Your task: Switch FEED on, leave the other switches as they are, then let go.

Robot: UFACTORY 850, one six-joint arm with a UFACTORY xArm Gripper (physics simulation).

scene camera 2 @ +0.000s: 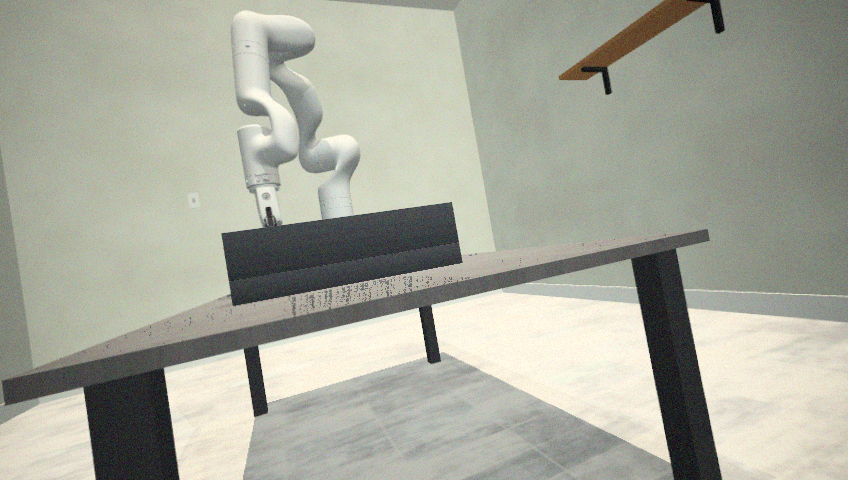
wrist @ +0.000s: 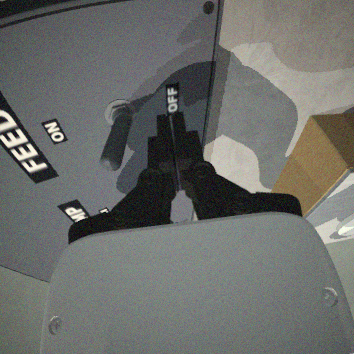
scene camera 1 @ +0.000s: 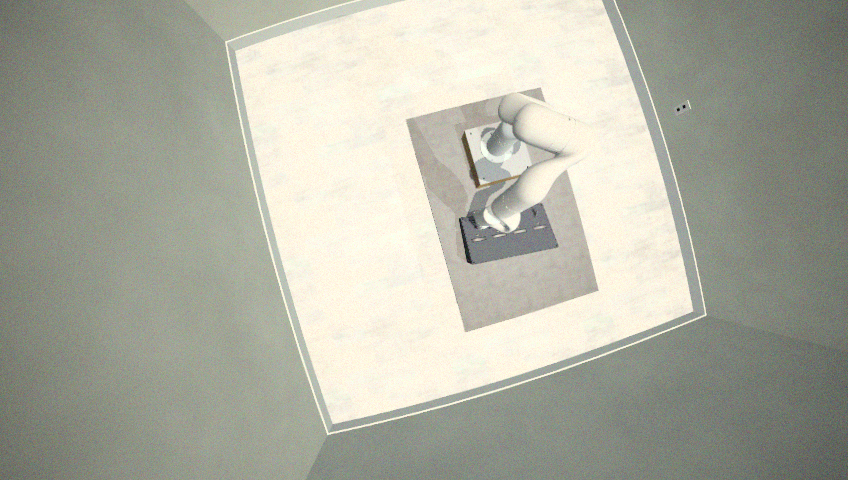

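Observation:
The dark switch panel [scene camera 1: 514,248] [scene camera 2: 345,237] [wrist: 65,60] stands on the table; its back faces scene camera 2. In the wrist view, the FEED label [wrist: 25,147] is at the left, with its ON label [wrist: 54,131] and OFF label [wrist: 172,100]. The dark FEED lever [wrist: 117,141] leans with its tip slightly to the ON side of its base; I cannot tell whether it is fully over. My gripper [scene camera 2: 271,224] [wrist: 172,130] is shut and empty, beside the lever on the OFF side, apart from it in the wrist view. The PUMP label [wrist: 76,212] partly shows; its lever is hidden.
The table [scene camera 1: 523,285] [scene camera 2: 196,336] carries the panel and the arm's base plate [scene camera 1: 495,173], which has a wooden side [wrist: 312,162] near the panel's OFF side. Another lever [scene camera 1: 536,210] stands at the panel's right end. A wall shelf [scene camera 2: 636,36] hangs at the upper right.

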